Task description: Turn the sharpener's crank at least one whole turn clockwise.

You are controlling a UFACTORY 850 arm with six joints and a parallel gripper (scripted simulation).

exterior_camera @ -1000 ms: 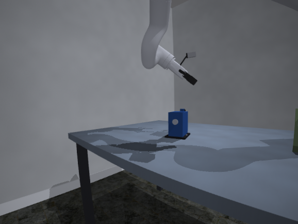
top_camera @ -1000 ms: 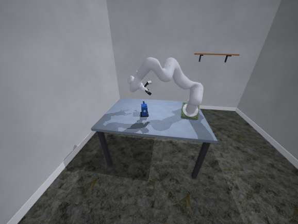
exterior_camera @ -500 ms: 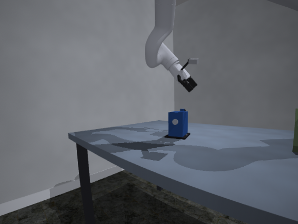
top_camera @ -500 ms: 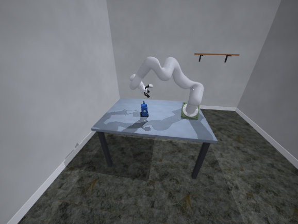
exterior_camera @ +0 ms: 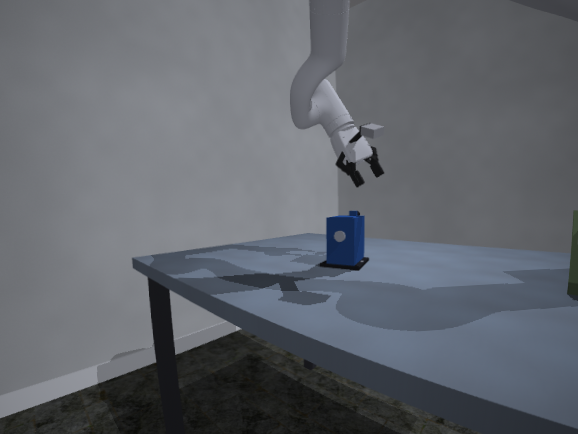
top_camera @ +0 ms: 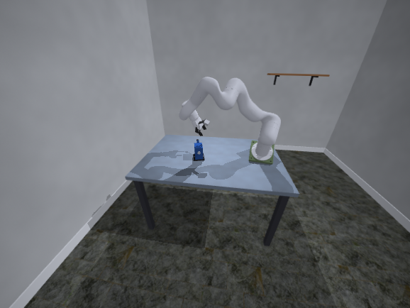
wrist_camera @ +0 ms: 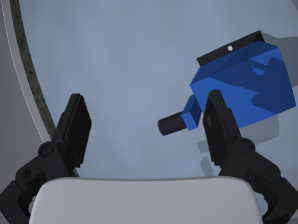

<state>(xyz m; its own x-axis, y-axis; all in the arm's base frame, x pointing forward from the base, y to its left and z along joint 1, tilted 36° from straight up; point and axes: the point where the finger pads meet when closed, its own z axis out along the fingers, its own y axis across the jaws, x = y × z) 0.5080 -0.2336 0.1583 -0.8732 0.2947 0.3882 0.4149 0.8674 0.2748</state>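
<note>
My gripper is now 11 cm above the knob, 5 cm short of it and 3 cm to the left of it.
</note>
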